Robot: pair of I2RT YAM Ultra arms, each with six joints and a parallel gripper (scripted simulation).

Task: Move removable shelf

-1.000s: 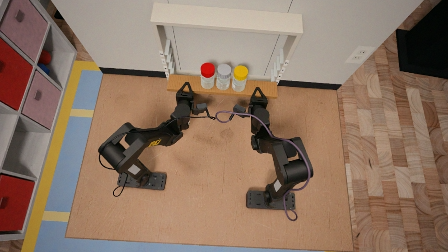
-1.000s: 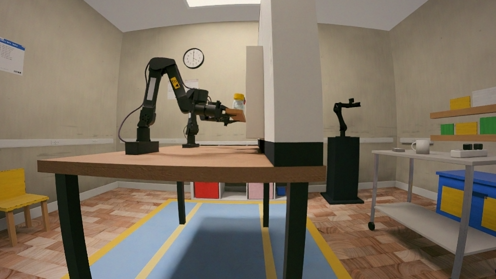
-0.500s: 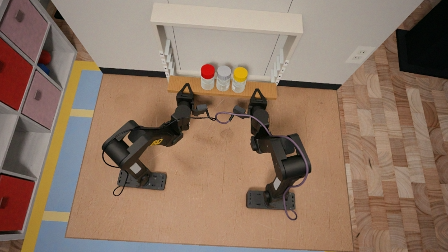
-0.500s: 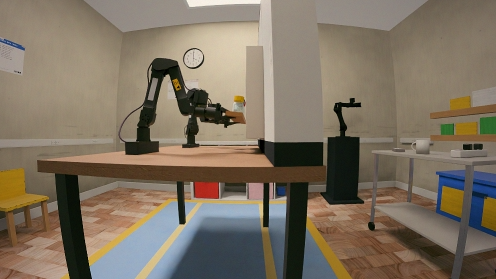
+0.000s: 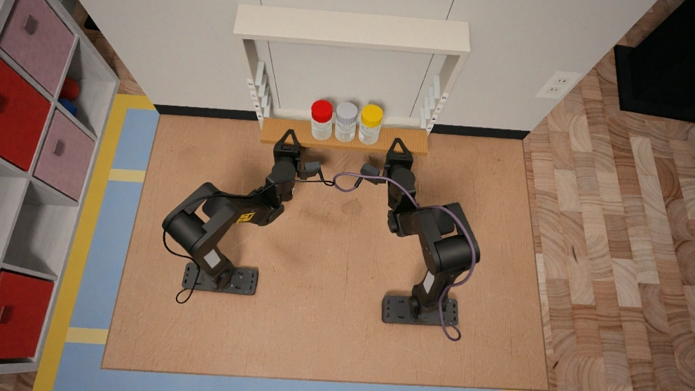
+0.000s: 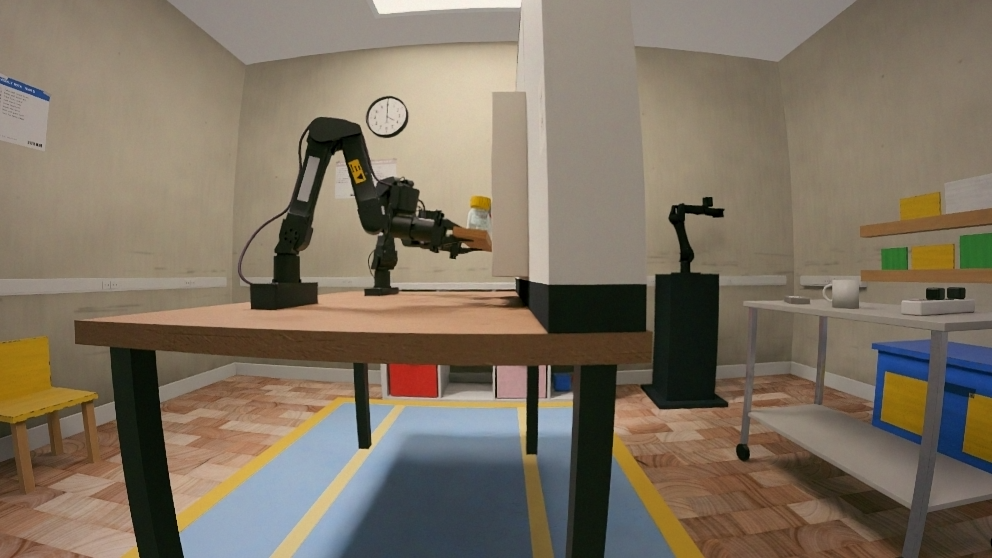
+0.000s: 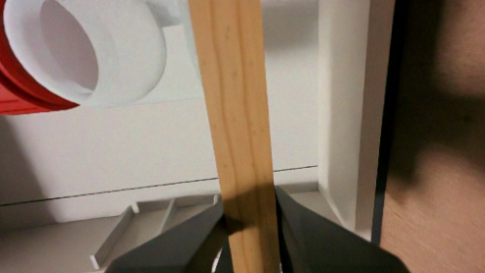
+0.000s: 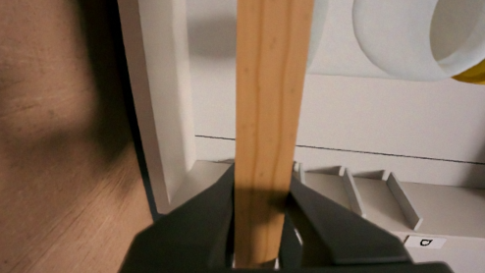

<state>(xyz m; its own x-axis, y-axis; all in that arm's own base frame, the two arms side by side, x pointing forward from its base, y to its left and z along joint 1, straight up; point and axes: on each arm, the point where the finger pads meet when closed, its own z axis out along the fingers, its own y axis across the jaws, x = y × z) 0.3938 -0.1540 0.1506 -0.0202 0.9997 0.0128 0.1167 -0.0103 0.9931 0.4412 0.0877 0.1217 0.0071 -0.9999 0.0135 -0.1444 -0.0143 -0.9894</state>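
Right now the yellow-capped bottle is 80 mm to the left of my right hand and 60 mm above it. Also, from my right hand: shelf board 150 mm to the left, 10 mm behind; then wall rack 160 mm to the left, 110 mm above, 80 mm ahead; then grey-capped bottle 150 mm to the left, 60 mm above.
The red-capped bottle lies 8 cm to the right of my left hand, 6 cm above it and 2 cm ahead of it. The rest, counted from my left hand: shelf board: 15 cm to the right, 2 cm ahead; then wall rack: 14 cm to the right, 11 cm above, 10 cm ahead; then grey-capped bottle: 15 cm to the right, 6 cm above, 3 cm ahead.
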